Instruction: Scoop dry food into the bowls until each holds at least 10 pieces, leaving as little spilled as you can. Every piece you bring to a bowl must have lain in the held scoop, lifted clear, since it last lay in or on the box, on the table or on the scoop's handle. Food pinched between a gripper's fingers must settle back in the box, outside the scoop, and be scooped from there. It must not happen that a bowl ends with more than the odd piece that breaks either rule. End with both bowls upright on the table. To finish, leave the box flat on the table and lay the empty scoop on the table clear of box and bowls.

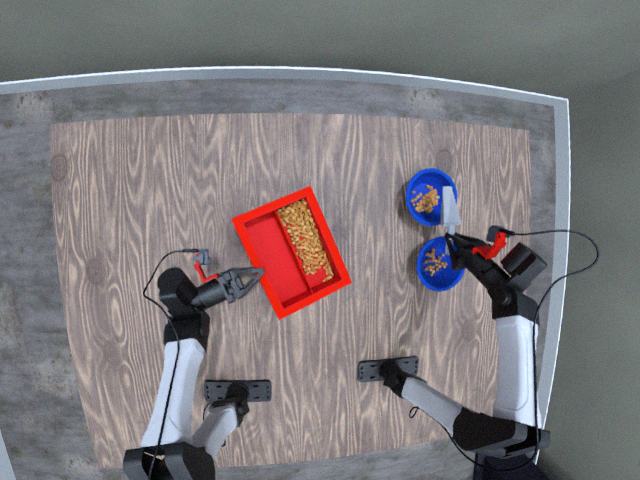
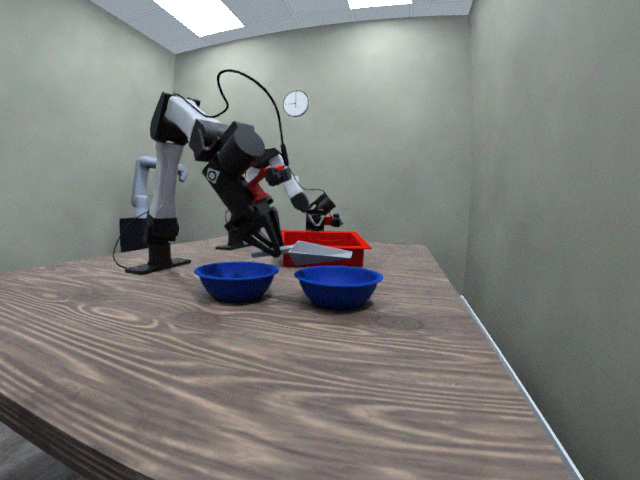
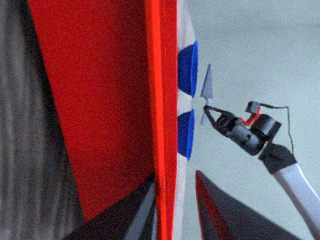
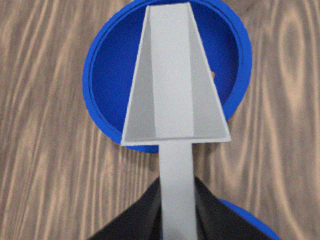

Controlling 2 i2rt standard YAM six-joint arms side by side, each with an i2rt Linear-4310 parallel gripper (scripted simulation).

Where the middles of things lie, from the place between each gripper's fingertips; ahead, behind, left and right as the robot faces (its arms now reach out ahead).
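Labels:
My right hand (image 2: 280, 254) is 40 mm short of the grey scoop (image 2: 301, 253), and there's a red box (image 1: 296, 290) that sits 40 mm below that right hand and 420 mm to the left of it.
My left gripper is 4 cm above the red box, 8 cm to the left of it and 3 cm short of it. As for the grey scoop, it's 50 cm to the right of my left hand, 8 cm ahead of it and 1 cm below it.

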